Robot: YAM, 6 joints.
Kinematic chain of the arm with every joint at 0, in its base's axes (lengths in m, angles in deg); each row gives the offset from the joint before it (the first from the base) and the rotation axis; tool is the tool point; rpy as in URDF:
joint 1: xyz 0 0 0.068 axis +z
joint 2: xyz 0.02 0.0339 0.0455 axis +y
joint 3: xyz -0.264 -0.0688 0 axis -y
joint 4: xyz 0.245 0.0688 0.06 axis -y
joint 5: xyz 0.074 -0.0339 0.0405 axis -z
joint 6: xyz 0.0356 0 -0.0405 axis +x
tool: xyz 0 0 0 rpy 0 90 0
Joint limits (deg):
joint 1: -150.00..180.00
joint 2: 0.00..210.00
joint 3: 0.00..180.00
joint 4: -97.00..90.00
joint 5: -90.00..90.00
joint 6: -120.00..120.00
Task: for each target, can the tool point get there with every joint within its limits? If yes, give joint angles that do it. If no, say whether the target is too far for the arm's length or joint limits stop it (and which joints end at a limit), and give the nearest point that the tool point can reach.
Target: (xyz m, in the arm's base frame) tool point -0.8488 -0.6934 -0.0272
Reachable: no: too far | nearest point -0.4961 -0.4052 0.0324 | short by 0.459 m
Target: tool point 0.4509 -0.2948 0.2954
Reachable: yes | joints 148.06 20.78 155.09 70.48 -19.12 -12.90
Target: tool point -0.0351 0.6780 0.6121
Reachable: no: too far | nearest point -0.0268 0.5184 0.4911 | short by 0.200 m
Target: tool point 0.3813 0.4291 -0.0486
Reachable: yes | joints 49.67 171.97 130.60 -8.59 21.27 -3.69
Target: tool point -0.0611 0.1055 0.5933
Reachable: yes | joints -44.75 47.29 132.76 -61.26 -63.71 7.33
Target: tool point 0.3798 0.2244 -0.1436
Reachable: yes | joints 26.28 171.99 90.52 37.57 -68.22 4.75
